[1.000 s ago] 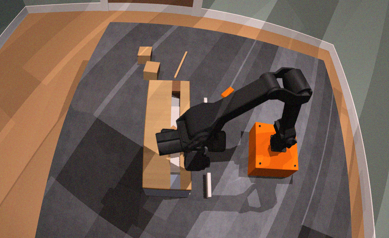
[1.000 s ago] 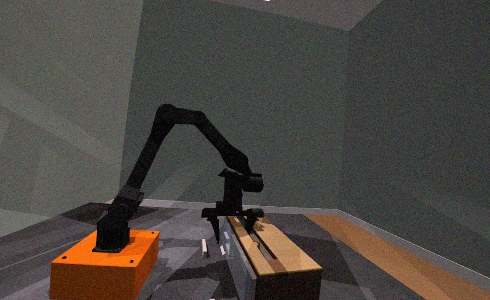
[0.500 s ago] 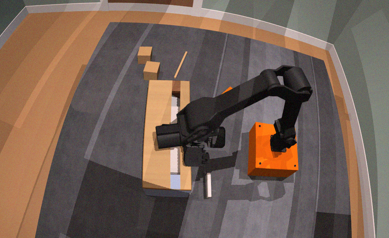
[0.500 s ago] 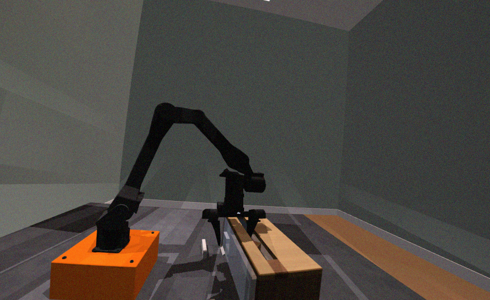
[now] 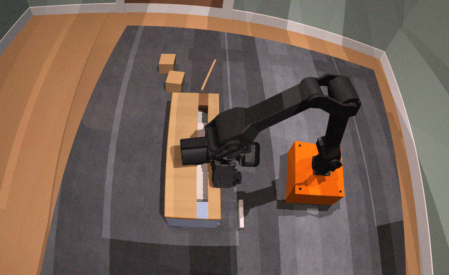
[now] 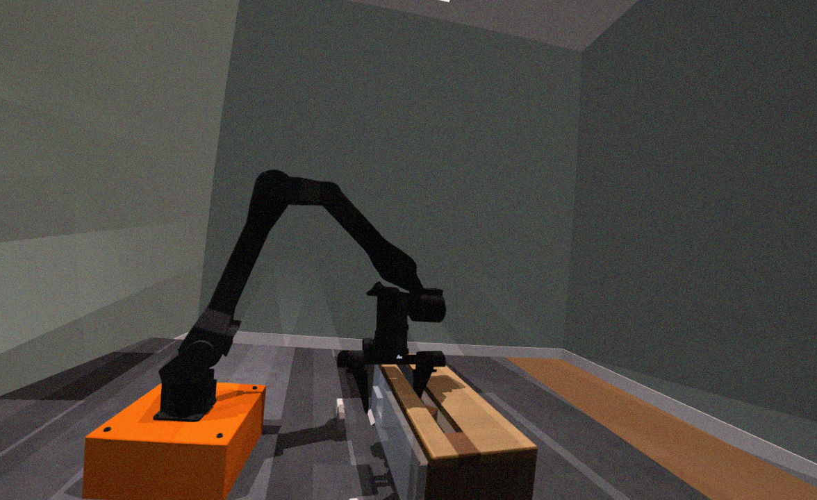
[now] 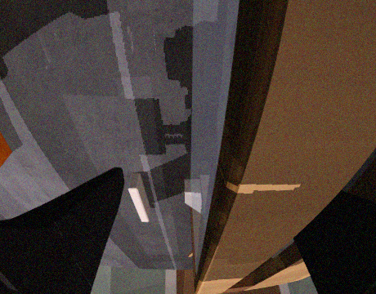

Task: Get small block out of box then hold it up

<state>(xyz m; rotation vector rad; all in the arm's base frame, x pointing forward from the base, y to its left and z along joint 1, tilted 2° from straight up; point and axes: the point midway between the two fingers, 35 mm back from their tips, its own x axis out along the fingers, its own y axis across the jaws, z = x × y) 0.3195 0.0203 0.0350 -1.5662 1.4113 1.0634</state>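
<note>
Right now my gripper tip is 4 cm short of the long tan box, 1 cm to the right of it and 3 cm above it. From my gripper tip the other things lie so: orange piece: 14 cm behind, 25 cm to the right, 8 cm below; thin stick: 7 cm ahead, 37 cm to the right, 8 cm below.
</note>
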